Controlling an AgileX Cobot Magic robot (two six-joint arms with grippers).
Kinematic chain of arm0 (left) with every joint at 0, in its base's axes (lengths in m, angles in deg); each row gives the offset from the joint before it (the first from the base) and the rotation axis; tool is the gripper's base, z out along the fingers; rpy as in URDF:
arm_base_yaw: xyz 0 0 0.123 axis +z
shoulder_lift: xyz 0 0 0 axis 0.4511 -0.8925 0
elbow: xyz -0.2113 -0.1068 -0.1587 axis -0.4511 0.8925 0
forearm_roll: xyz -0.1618 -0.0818 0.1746 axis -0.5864 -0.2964 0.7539
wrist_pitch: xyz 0 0 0 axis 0.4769 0.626 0.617
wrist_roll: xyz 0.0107 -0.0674 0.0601 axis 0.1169 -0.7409 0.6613
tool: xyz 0 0 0 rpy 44.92 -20.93 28.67
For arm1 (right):
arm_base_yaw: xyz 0 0 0.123 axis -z
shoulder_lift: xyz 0 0 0 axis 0.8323 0.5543 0
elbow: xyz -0.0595 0.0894 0.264 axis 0.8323 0.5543 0
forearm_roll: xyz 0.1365 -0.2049 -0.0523 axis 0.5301 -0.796 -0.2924
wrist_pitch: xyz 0 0 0 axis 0.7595 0.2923 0.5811
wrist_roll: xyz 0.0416 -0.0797 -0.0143 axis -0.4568 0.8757 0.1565
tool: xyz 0 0 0 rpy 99.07 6.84 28.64
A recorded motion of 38 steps. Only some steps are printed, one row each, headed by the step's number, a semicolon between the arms.
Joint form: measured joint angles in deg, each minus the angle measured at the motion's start. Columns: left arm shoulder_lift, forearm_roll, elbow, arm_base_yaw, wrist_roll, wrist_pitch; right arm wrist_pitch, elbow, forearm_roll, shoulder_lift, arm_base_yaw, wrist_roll.
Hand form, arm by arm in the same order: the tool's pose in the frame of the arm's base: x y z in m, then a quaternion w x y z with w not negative. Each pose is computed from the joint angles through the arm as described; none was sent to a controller.
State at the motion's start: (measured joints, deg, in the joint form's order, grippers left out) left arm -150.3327 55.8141 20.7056 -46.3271 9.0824 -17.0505; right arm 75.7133 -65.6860 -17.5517 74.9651 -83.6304 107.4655
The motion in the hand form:
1: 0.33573 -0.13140 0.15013 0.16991 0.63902 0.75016 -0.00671; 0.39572 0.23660 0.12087 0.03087 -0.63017 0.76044 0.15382
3: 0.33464 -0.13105 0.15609 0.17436 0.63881 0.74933 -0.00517; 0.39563 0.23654 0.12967 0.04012 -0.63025 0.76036 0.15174
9: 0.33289 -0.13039 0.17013 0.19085 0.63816 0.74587 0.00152; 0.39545 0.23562 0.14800 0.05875 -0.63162 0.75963 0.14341
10: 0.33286 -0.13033 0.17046 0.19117 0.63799 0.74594 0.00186; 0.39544 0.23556 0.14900 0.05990 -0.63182 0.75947 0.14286
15: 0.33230 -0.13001 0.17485 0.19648 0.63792 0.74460 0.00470; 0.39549 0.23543 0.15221 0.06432 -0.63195 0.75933 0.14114
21: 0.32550 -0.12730 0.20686 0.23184 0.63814 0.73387 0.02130; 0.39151 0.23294 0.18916 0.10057 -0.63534 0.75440 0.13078
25: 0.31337 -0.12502 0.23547 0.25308 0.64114 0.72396 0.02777; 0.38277 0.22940 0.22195 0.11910 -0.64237 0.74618 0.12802
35: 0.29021 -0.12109 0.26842 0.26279 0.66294 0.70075 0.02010; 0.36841 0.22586 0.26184 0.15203 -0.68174 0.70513 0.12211
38: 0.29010 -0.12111 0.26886 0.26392 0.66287 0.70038 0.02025; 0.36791 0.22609 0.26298 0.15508 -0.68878 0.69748 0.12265
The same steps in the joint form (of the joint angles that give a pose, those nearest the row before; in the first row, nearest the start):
1: 0.40 0.06 0.10 0.06 -0.15 0.59; 0.00 0.13 0.00 -0.51 -0.07 0.00
3: 1.38 0.18 0.10 0.06 -0.32 1.02; -0.05 0.18 0.00 -1.63 -0.07 -0.15
9: 3.65 0.30 0.10 0.06 -0.37 1.20; -0.15 0.18 -0.52 -3.94 -0.07 -0.54
10: 3.70 0.35 0.10 0.06 -0.43 1.20; -0.17 0.18 -0.56 -4.07 -0.07 -0.54
15: 4.41 0.49 0.10 0.06 -0.49 1.20; -0.33 0.20 -0.63 -4.48 -0.07 -0.58
21: 9.68 1.06 0.10 0.06 -0.49 1.89; -0.17 0.36 -0.94 -9.22 -0.07 -0.76
25: 14.74 1.34 0.10 -0.19 -0.48 4.34; 1.91 0.36 -0.99 -13.45 -0.13 -0.58
35: 21.25 -0.10 0.10 -0.36 2.76 10.49; 4.10 0.36 -0.35 -18.69 -0.42 4.74
38: 21.32 -0.17 0.10 -0.36 2.82 10.43; 4.12 0.36 -0.03 -18.82 -0.42 6.00

